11 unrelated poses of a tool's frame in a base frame.
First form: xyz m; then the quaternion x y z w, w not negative.
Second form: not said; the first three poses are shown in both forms.
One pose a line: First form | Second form
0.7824 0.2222 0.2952 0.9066 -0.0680 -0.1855 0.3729 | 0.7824 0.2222 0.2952 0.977 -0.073 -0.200 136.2
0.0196 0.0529 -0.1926 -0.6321 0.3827 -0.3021 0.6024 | 0.0196 0.0529 -0.1926 -0.792 0.479 -0.378 105.9
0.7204 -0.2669 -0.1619 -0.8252 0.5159 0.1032 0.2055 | 0.7204 -0.2669 -0.1619 -0.843 0.527 0.105 156.3
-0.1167 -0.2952 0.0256 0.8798 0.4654 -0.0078 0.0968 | -0.1167 -0.2952 0.0256 0.884 0.468 -0.008 168.9
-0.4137 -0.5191 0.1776 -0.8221 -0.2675 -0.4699 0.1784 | -0.4137 -0.5191 0.1776 -0.835 -0.272 -0.478 159.4
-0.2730 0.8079 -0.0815 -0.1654 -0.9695 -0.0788 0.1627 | -0.2730 0.8079 -0.0815 -0.168 -0.983 -0.080 161.3
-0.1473 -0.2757 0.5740 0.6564 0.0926 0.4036 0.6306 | -0.1473 -0.2757 0.5740 0.846 0.119 0.520 101.8
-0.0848 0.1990 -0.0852 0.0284 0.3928 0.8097 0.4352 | -0.0848 0.1990 -0.0852 0.032 0.436 0.899 128.4
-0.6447 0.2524 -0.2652 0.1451 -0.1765 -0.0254 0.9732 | -0.6447 0.2524 -0.2652 0.631 -0.768 -0.110 26.6
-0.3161 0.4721 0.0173 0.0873 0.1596 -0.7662 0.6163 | -0.3161 0.4721 0.0173 0.111 0.203 -0.973 103.9
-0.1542 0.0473 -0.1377 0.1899 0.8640 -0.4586 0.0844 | -0.1542 0.0473 -0.1377 0.191 0.867 -0.460 170.3
